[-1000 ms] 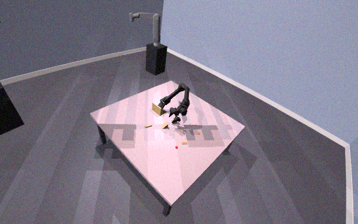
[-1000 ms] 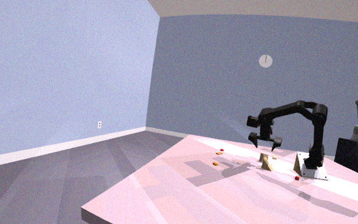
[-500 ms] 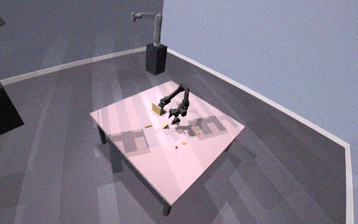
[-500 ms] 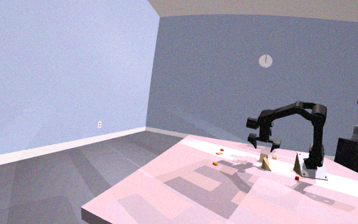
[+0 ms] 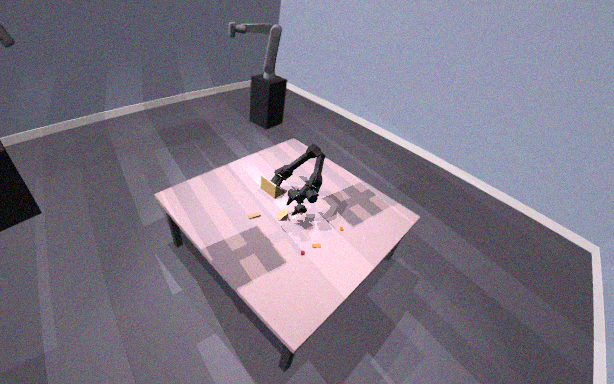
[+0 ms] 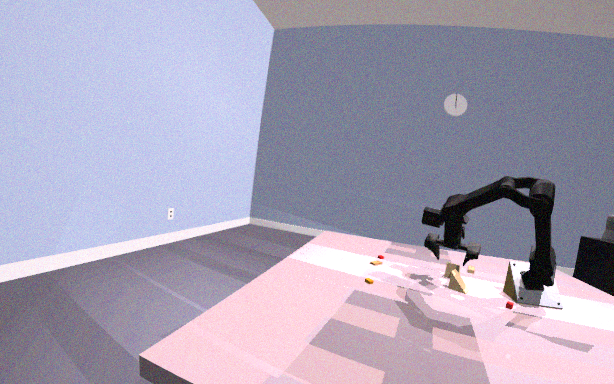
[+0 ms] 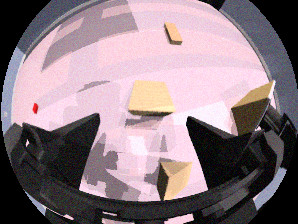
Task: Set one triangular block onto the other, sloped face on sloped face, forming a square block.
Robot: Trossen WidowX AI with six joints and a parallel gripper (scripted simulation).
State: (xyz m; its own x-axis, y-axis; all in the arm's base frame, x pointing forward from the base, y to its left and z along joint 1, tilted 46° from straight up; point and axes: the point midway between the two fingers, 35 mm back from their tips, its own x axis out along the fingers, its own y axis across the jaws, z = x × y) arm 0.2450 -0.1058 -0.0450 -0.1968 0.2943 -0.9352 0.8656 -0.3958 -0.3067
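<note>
Right now my gripper tip is 50 mm above the tan triangular block, 20 mm to the left of it and 20 mm past it. Also, from my gripper tip: red cube: 220 mm to the left, 120 mm behind, 60 mm below; orange bit: 300 mm ahead, 170 mm to the left, 60 mm below.
</note>
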